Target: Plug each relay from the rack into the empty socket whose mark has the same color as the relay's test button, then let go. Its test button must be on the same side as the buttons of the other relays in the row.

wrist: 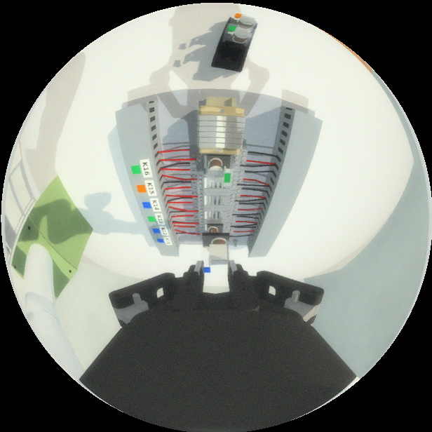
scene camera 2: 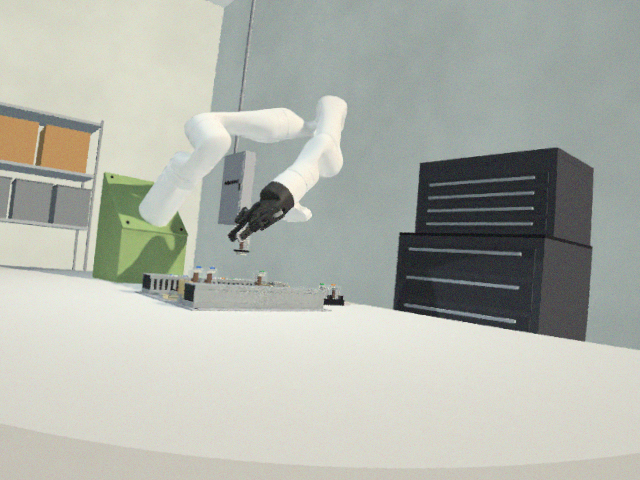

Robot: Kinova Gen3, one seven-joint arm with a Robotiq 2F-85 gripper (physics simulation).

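Seen in the pictures: gripper, between the fingertips: (scene camera 2: 233, 238); arm's base, origin of its link: (scene camera 2: 153, 214).
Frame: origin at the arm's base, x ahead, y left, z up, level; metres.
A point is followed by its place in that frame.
My gripper (scene camera 2: 238, 236) @(x 0.381, y 0.160, z -0.057 m) (wrist: 215, 268) is shut on a clear relay (scene camera 2: 241, 246) @(x 0.387, y 0.177, z -0.071 m) (wrist: 218, 254) with a blue test button, held above the socket row. In the wrist view its button is on the left. A seated relay (scene camera 2: 260, 279) @(x 0.370, y 0.228, z -0.137 m) (wrist: 215, 167) by the K16 end has its green button on the right. Two seated relays with blue buttons show in the scene view, one at the left (scene camera 2: 196, 275) @(x 0.426, y 0.086, z -0.137 m) and one beside it (scene camera 2: 210, 275) @(x 0.415, y 0.115, z -0.135 m); in the wrist view the held relay partly hides that end. The black rack (scene camera 2: 337, 301) @(x 0.313, y 0.436, z -0.179 m) (wrist: 229, 54) holds a green-button relay (wrist: 241, 35) and an orange-button relay (wrist: 245, 22).
Grey wire ducts flank the row, left (wrist: 134, 140) and right (wrist: 304, 140) in the wrist view. Marks K16 green, K15 orange, K14 blue, K13 green and two blue ones run along the left duct. A terminal block (wrist: 221, 132) stands between row and rack. A green bin (scene camera 2: 139, 253) @(x 0.063, y -0.027, z -0.110 m) (wrist: 50, 225) stands behind.
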